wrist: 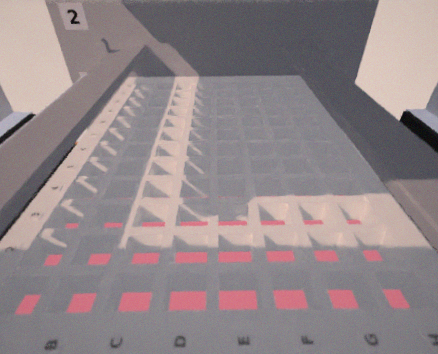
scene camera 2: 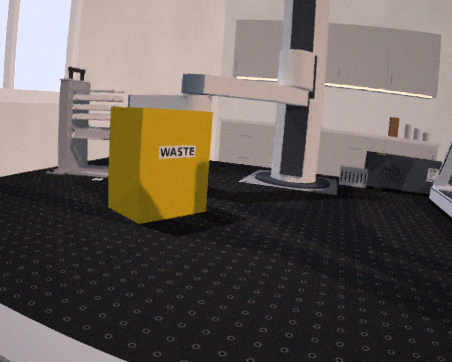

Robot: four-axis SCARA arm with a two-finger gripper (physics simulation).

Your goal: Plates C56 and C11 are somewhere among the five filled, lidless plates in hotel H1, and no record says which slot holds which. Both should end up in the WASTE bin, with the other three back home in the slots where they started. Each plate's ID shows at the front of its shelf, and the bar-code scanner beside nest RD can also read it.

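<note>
Hotel H1 stands at the left in the scene view, partly hidden by the yellow WASTE bin; several of its plates or shelves show side-on. In the wrist view, a lidless plate with pinkish-red filled wells lies flat, close below the camera, between the side rails of a low slot. The label 2 is on the hotel's back panel above it. The plate's front ID does not show. My gripper is open, its fingers at the left and right edges of the wrist view, apart from the plate. The bin's inside is hidden.
The arm reaches left from its column, behind the bin. A slotted grey box and a dark grey unit stand right of the column. Part of a pale device shows at the right edge.
</note>
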